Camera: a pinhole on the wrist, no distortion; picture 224 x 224 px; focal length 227.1 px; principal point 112.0 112.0 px. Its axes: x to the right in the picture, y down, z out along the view. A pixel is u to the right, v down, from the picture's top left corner.
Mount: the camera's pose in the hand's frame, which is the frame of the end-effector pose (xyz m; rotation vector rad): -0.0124 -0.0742 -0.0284 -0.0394 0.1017 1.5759
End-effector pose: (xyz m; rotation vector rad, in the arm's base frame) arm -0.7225 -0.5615 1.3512 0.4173 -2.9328 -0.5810
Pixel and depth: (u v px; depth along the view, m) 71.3 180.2 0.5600
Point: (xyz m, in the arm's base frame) -0.6353 -0.4327 0.7919
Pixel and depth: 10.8 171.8 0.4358
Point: -0.6367 -0.5814 0.8623
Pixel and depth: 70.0 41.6 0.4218
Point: -0.8917 -0.5619 0.9548
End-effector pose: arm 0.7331 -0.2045 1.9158 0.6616 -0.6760 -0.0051
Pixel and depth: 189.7 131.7 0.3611
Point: 0.5059 -0.3151 2.1322
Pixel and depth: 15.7 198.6 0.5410
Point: 0.3178 -0.6712 1.9729
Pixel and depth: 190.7 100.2 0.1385
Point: 0.6749 -0.2749 1.9691
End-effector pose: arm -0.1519 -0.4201 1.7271 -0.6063 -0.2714 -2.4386
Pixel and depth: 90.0 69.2 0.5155
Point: -0.0995 -0.2538 2.1984
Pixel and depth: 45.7 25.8 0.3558
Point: -0.2190 -0.2669 2.0743
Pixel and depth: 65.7 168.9 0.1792
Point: -0.1178 -0.2686 1.8338
